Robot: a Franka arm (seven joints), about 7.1 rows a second.
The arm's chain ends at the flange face. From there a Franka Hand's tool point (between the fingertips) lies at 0.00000 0.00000 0.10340 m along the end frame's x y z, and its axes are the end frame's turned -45 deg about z.
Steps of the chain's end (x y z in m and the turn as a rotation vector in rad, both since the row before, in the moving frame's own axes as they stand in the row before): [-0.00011 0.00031 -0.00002 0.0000 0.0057 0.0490]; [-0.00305 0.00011 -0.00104 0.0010 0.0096 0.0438]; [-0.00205 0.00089 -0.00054 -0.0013 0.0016 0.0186]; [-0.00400 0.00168 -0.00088 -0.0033 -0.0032 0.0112]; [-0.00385 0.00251 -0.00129 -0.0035 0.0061 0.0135]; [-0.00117 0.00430 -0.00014 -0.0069 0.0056 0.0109]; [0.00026 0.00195 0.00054 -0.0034 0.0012 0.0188]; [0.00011 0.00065 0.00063 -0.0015 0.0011 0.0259]
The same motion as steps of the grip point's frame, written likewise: [0.00011 0.00057 -0.00002 -0.0040 0.0040 0.0490]; [-0.00147 -0.00143 -0.00104 -0.0061 0.0075 0.0438]; [-0.00206 -0.00061 -0.00054 -0.0021 0.0002 0.0186]; [-0.00449 -0.00164 -0.00088 -0.0001 -0.0046 0.0112]; [-0.00431 -0.00024 -0.00129 -0.0068 0.0018 0.0135]; [-0.00397 0.00313 -0.00014 -0.0088 -0.0009 0.0109]; [-0.00136 0.00190 0.00054 -0.0033 -0.0016 0.0188]; [-0.00041 0.00073 0.00063 -0.0018 -0.0003 0.0259]
